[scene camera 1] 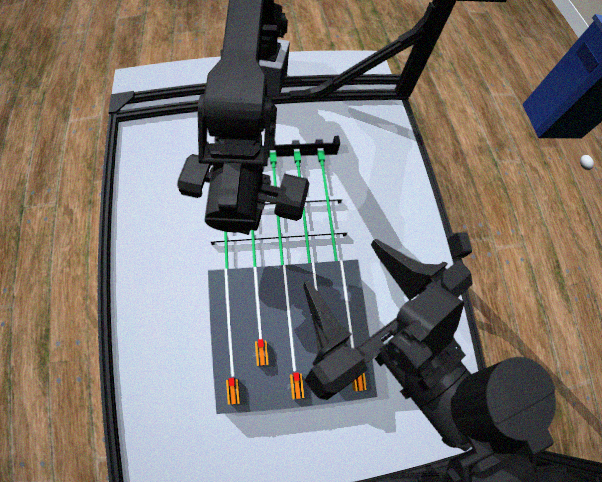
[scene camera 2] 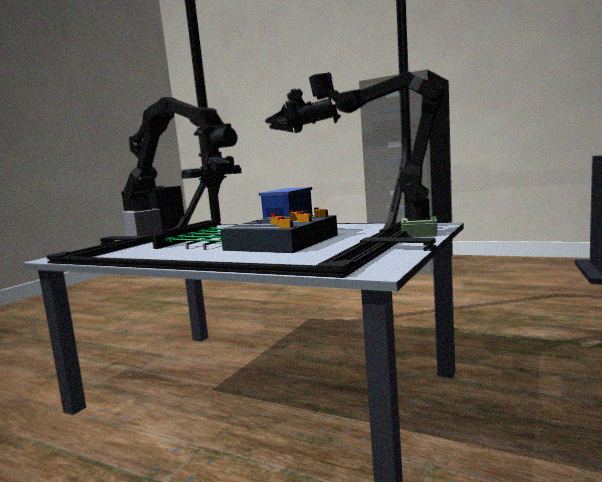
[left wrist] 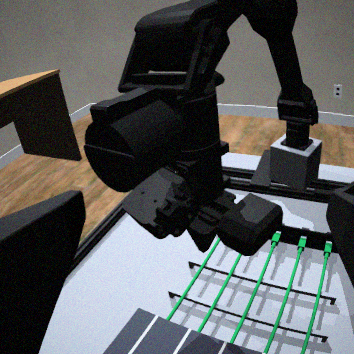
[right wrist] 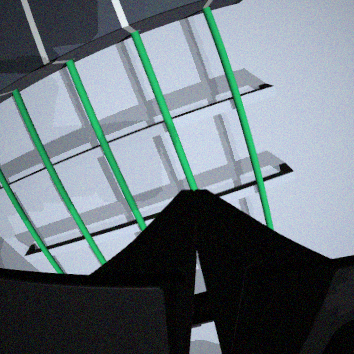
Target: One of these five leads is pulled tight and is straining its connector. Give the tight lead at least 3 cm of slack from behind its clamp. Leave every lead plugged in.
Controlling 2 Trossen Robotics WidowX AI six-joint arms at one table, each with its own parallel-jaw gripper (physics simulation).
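Places are measured from the left arm's base along level axes (x ahead, y left, z up), in millimetres.
Pixels of known places: left gripper, fingertip midpoint: (scene camera 1: 340,261) (scene camera 2: 267,124) (left wrist: 210,205); right gripper, fingertip midpoint: (scene camera 2: 215,199) (left wrist: 203,249) (right wrist: 193,202); left arm's base at its link origin: (scene camera 2: 419,218); right arm's base at its link origin: (scene camera 1: 264,50) (scene camera 2: 141,210) (left wrist: 296,142).
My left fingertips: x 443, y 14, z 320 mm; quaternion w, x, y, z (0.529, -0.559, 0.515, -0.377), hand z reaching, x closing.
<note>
Ahead of a thing's pixels: the offset from my left fingertips to its top centre. "pt": to the spot under its first point.
Five leads run green from connectors {pt dx +319, dy -115, dz -337 mm} (scene camera 1: 297,156) (left wrist: 276,238) in a black rail {pt dx +316, dy -189, dz -331 mm} (scene camera 1: 329,146), then white over a dark slab (scene camera 1: 216,321) (scene camera 2: 258,238) to orange clamps {pt dx -85, dy +172, dz -277 mm} (scene camera 1: 232,394) (scene camera 2: 285,222). One clamp is hidden behind my left gripper. The rightmost lead {pt dx +191, dy +89, dz -340 mm} (right wrist: 236,95) in the right wrist view bows; which is tight I cannot tell. My left gripper (scene camera 1: 340,263) (scene camera 2: 270,124) is open and empty, high above the slab. My right gripper (right wrist: 193,202) (left wrist: 203,249) is shut and empty, pointing down over the leads; its tips overlap the second lead from the right in its wrist view.
Two thin black crossbars {pt dx +140, dy -83, dz -349 mm} (scene camera 1: 316,235) (left wrist: 250,316) run across the leads between rail and slab. My right arm (scene camera 1: 233,100) hides two connectors in scene camera 1. A black frame (scene camera 1: 105,301) borders the table. A blue box (scene camera 1: 565,85) is off the table.
</note>
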